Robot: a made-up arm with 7 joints. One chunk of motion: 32 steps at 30 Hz.
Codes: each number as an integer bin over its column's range. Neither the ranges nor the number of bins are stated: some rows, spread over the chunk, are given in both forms.
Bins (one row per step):
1: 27 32 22 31 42 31 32
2: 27 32 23 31 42 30 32
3: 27 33 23 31 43 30 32
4: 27 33 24 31 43 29 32
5: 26 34 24 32 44 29 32
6: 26 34 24 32 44 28 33
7: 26 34 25 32 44 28 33
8: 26 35 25 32 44 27 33
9: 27 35 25 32 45 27 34
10: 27 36 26 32 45 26 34
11: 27 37 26 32 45 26 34
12: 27 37 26 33 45 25 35
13: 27 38 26 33 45 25 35
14: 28 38 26 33 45 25 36
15: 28 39 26 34 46 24 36
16: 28 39 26 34 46 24 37
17: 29 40 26 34 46 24 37
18: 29 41 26 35 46 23 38
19: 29 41 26 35 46 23 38
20: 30 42 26 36 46 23 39
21: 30 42 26 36 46 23 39
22: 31 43 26 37 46 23 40
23: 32 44 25 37 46 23 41
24: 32 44 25 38 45 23 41
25: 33 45 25 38 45 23 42
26: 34 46 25 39 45 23 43
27: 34 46 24 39 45 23 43
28: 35 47 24 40 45 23 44
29: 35 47 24 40 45 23 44
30: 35 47 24 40 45 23 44
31: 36 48 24 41 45 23 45
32: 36 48 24 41 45 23 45
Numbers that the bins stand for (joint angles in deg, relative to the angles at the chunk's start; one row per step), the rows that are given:
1: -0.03 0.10 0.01 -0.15 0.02 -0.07 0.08
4: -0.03 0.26 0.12 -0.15 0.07 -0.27 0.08
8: -0.14 0.59 0.17 0.17 0.12 -0.46 0.21
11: -0.03 0.91 0.22 0.17 0.18 -0.56 0.34
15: 0.09 1.23 0.22 0.81 0.23 -0.76 0.60
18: 0.20 1.56 0.22 1.13 0.23 -0.86 0.86
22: 0.43 1.88 0.22 1.77 0.23 -0.86 1.12
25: 0.66 2.21 0.17 2.09 0.18 -0.86 1.38
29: 0.88 2.53 0.12 2.74 0.18 -0.86 1.64
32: 1.00 2.69 0.12 3.06 0.18 -0.86 1.77
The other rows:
2: -0.03 0.10 0.06 -0.15 0.02 -0.17 0.08
3: -0.03 0.26 0.06 -0.15 0.07 -0.17 0.08
5: -0.14 0.42 0.12 0.17 0.12 -0.27 0.08
6: -0.14 0.42 0.12 0.17 0.12 -0.36 0.21
7: -0.14 0.42 0.17 0.17 0.12 -0.36 0.21
9: -0.03 0.59 0.17 0.17 0.18 -0.46 0.34
10: -0.03 0.75 0.22 0.17 0.18 -0.56 0.34
12: -0.03 0.91 0.22 0.49 0.18 -0.66 0.47
13: -0.03 1.07 0.22 0.49 0.18 -0.66 0.47
14: 0.09 1.07 0.22 0.49 0.18 -0.66 0.60
16: 0.09 1.23 0.22 0.81 0.23 -0.76 0.73
17: 0.20 1.40 0.22 0.81 0.23 -0.76 0.73
19: 0.20 1.56 0.22 1.13 0.23 -0.86 0.86
20: 0.31 1.72 0.22 1.45 0.23 -0.86 0.99
21: 0.31 1.72 0.22 1.45 0.23 -0.86 0.99
23: 0.54 2.04 0.17 1.77 0.23 -0.86 1.25
24: 0.54 2.04 0.17 2.09 0.18 -0.86 1.25
26: 0.77 2.37 0.17 2.41 0.18 -0.86 1.51
27: 0.77 2.37 0.12 2.41 0.18 -0.86 1.51
28: 0.88 2.53 0.12 2.74 0.18 -0.86 1.64
30: 0.88 2.53 0.12 2.74 0.18 -0.86 1.64
31: 1.00 2.69 0.12 3.06 0.18 -0.86 1.77

